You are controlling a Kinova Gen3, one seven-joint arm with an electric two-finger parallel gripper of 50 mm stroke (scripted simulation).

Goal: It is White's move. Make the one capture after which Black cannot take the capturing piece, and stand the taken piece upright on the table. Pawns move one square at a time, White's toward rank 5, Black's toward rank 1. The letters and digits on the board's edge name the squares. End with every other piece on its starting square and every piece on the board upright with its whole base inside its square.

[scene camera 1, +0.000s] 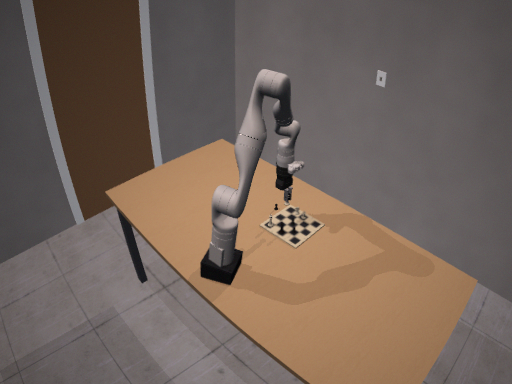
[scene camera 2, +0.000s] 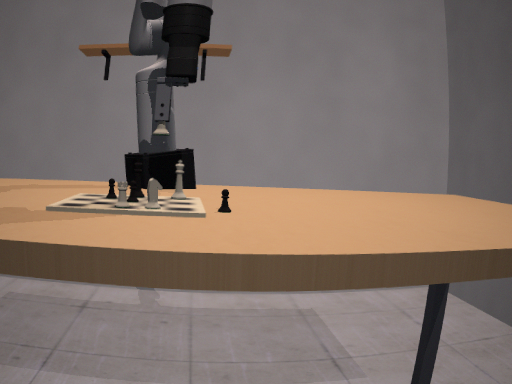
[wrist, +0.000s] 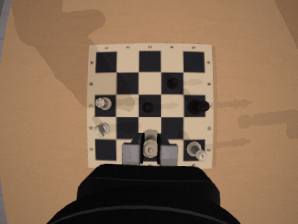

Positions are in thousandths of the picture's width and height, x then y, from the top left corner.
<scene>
chessboard: scene camera 1 597,595; scene camera 2 163,527; wrist 445,333
</scene>
